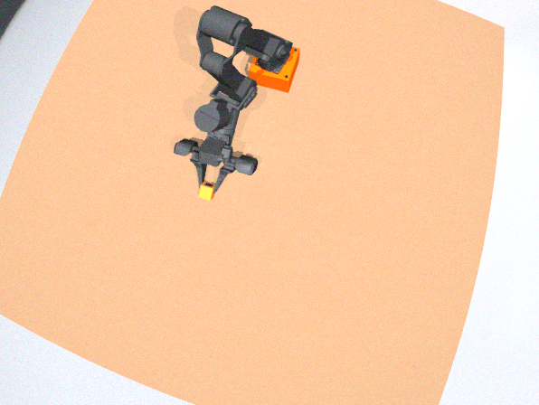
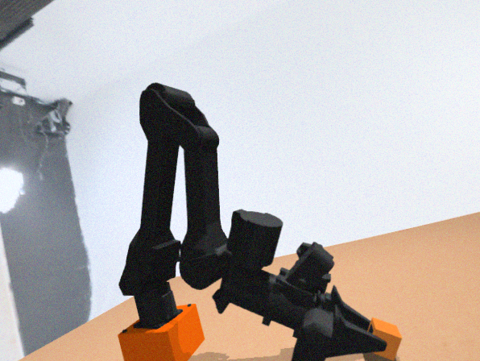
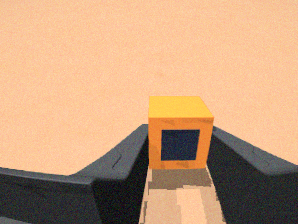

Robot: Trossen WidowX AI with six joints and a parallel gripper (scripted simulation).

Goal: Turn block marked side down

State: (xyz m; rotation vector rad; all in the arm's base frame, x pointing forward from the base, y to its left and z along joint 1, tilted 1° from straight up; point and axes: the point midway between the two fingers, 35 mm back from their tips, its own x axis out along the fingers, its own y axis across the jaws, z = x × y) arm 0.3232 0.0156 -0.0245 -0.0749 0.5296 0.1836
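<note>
The orange block lies 10 mm behind my gripper tip and 10 mm above it.
</note>
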